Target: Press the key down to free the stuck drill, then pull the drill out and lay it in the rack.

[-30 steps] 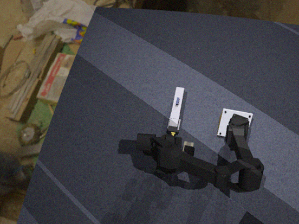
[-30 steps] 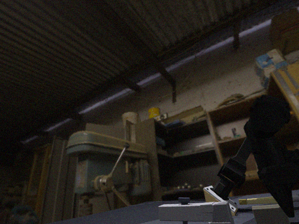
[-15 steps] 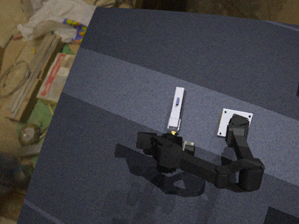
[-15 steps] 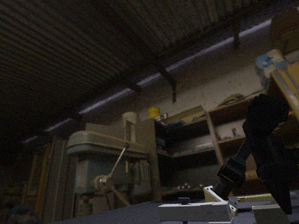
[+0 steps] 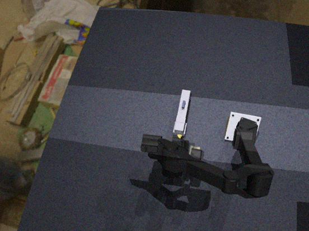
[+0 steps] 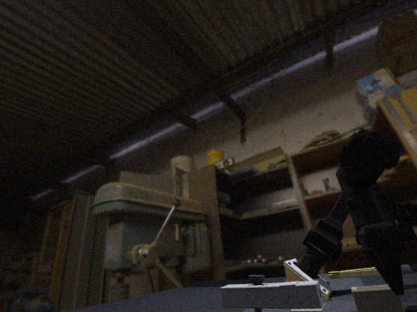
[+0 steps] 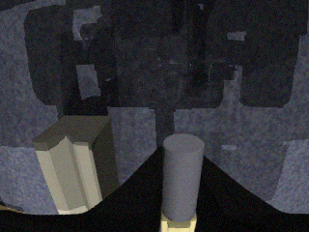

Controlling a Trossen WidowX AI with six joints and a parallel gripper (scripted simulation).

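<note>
My gripper tip is now 60 mm past the tan rack, 40 mm to the left of it and 20 mm above it. Also, from my gripper tip: grey block: 190 mm to the right, 40 mm ahead; dark peg: 220 mm to the right, 40 mm ahead, 10 mm above.
</note>
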